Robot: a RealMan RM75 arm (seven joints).
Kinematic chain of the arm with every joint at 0, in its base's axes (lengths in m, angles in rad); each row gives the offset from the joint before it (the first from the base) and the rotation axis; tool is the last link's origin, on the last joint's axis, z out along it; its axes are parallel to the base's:
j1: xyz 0 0 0.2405 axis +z
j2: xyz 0 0 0 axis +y
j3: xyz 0 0 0.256 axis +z
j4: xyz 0 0 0 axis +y
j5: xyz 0 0 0.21 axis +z
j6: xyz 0 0 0 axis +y
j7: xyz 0 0 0.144 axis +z
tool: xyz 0 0 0
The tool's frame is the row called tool.
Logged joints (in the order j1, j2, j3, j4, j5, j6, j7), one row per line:
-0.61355, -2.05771, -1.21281, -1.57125, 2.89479, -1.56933, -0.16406
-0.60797, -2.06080, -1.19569, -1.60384, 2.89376, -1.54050, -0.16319
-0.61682, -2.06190, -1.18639, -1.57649, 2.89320, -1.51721, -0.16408
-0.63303, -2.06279, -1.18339, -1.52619, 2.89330, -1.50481, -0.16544
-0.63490, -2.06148, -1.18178, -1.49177, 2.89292, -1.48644, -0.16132
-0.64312, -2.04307, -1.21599, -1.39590, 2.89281, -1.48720, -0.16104
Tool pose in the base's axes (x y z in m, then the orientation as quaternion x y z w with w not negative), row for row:
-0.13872, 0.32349, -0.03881, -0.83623, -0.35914, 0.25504, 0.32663
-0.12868, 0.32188, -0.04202, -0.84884, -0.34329, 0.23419, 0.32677
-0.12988, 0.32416, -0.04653, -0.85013, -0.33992, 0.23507, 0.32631
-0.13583, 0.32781, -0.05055, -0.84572, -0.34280, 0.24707, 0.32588
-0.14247, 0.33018, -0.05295, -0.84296, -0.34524, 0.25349, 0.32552
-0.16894, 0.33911, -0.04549, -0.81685, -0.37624, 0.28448, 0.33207
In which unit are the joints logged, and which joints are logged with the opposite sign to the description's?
The joints are logged in radians. Opposite sign: none.
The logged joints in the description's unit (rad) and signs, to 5 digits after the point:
-0.61355, -2.05771, -1.21281, -1.57125, 2.89479, -1.56933, -0.16406
-0.60797, -2.06080, -1.19569, -1.60384, 2.89376, -1.54050, -0.16319
-0.61682, -2.06190, -1.18639, -1.57649, 2.89320, -1.51721, -0.16408
-0.63303, -2.06279, -1.18339, -1.52619, 2.89330, -1.50481, -0.16544
-0.63490, -2.06148, -1.18178, -1.49177, 2.89292, -1.48644, -0.16132
-0.64312, -2.04307, -1.21599, -1.39590, 2.89281, -1.48720, -0.16104

